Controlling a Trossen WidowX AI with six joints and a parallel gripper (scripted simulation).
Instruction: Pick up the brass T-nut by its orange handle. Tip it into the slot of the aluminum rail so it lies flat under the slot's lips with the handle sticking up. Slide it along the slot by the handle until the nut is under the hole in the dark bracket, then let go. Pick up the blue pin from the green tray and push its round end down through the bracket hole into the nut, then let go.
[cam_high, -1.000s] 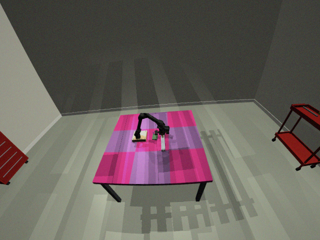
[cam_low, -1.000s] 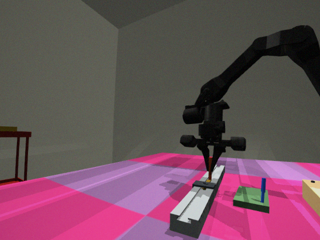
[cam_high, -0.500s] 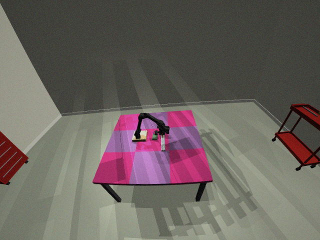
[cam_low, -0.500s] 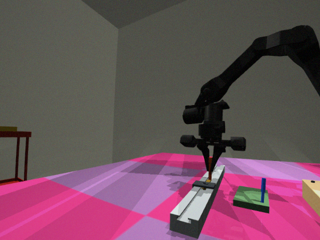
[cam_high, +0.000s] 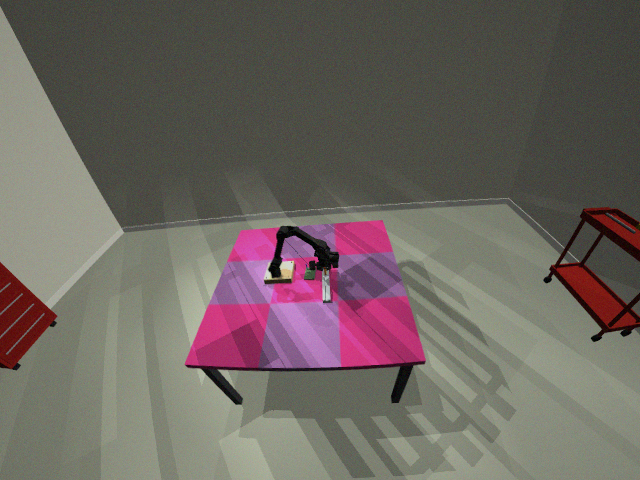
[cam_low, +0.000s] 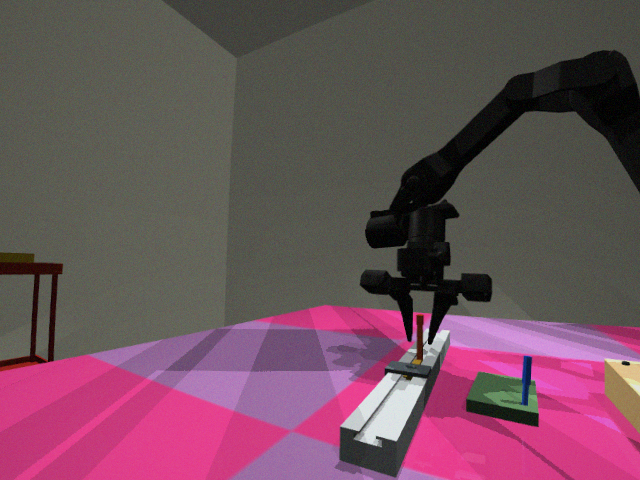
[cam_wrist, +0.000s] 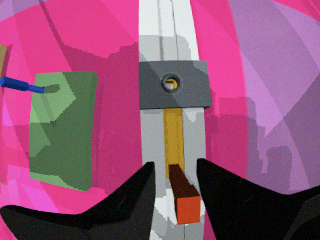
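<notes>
My gripper tip is 110 mm past the blue pin, 80 mm to the right of it and 30 mm above it. Round my gripper tip: green tray: 110 mm behind, 60 mm to the left, 50 mm below.
</notes>
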